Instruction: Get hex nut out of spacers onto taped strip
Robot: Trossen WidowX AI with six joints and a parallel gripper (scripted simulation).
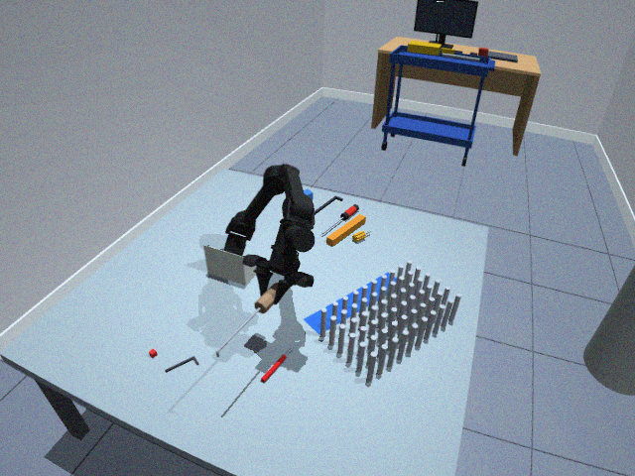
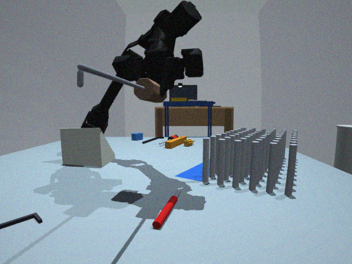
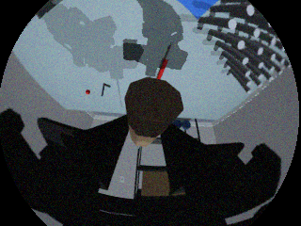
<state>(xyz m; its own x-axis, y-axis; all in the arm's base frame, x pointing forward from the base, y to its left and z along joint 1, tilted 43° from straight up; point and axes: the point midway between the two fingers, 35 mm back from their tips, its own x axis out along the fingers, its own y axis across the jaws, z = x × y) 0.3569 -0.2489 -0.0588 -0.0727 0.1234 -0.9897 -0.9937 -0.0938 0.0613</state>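
The blue taped strip is 32 cm to the left of my gripper tip, 20 cm below it and 11 cm ahead of it. The rest, counted from my gripper tip: red-handled screwdriver: 20 cm below, 4 cm ahead; then small L-shaped key: 20 cm below, 18 cm behind, 16 cm to the right; then pick tool: 10 cm to the right, 1 cm above.
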